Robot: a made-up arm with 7 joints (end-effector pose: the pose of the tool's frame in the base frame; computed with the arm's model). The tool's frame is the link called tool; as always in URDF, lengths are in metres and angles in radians. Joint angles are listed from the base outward.
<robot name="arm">
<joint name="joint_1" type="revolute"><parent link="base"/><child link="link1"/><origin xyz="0 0 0"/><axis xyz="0 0.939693 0.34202"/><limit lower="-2.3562" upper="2.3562"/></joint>
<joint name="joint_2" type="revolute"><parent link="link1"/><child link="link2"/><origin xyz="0 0 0"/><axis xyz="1 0 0"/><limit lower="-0.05" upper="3.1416"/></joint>
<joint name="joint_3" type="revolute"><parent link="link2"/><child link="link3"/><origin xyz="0 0 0"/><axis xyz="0 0 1"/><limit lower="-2.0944" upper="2.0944"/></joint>
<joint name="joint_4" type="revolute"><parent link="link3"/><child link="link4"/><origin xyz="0.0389 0 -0.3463"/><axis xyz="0 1 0"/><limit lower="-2.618" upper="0.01"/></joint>
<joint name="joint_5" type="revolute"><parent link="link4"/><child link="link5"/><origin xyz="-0.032 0 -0.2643"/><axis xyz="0 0 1"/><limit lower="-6.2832" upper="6.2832"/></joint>
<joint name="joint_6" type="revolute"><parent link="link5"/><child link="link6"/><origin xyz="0 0 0"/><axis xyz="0 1 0"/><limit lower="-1.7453" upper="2.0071"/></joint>
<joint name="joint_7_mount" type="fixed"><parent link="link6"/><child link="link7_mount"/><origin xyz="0 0 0"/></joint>
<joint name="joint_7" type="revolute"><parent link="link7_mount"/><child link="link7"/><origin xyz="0 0 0"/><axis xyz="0 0 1"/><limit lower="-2.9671" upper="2.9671"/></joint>
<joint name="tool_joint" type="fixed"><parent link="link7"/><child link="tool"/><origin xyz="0 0 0"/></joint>
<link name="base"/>
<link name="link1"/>
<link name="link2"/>
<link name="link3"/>
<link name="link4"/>
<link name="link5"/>
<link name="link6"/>
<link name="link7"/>
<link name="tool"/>
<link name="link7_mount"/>
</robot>
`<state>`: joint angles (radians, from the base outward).
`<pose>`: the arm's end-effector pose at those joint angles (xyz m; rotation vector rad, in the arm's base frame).
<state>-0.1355 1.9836 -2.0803 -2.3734 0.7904 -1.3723 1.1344</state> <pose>-0.0913 0.2544 -0.1382 -1.3150 -0.6023 0.8155</pose>
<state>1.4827 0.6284 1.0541 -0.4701 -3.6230 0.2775 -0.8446</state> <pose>-0.5344 0.2949 -0.0115 1.3934 -0.8688 1.8611</pose>
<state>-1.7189 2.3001 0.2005 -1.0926 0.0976 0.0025 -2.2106</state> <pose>-0.2670 0.3410 0.3546 2.6384 1.0497 0.6074</pose>
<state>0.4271 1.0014 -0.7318 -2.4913 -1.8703 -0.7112 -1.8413</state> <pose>0.0631 0.0670 -0.2569 -0.9957 0.4779 0.7553</pose>
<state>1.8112 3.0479 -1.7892 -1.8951 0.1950 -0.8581 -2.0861</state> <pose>0.1504 0.3558 0.1614 -2.2709 0.1013 -1.9176</pose>
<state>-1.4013 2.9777 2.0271 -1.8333 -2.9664 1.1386 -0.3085</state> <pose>-0.4189 -0.0582 -0.0888 1.2452 -0.7915 -2.6103</pose>
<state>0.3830 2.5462 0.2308 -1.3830 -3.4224 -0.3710 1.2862</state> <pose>0.3780 0.2281 0.2704 -1.3602 -1.5221 1.2100</pose>
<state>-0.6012 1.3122 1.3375 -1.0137 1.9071 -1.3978 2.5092</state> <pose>0.1014 0.5406 0.1466 1.2092 0.3180 1.1198</pose>
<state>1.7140 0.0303 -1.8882 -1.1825 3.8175 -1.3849 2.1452</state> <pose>-0.3553 -0.4171 -0.0062 -2.4191 0.6857 -1.0310</pose>
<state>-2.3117 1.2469 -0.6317 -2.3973 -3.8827 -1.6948 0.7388</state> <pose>0.0306 -0.0559 0.2905 2.6255 0.3982 0.4946</pose>
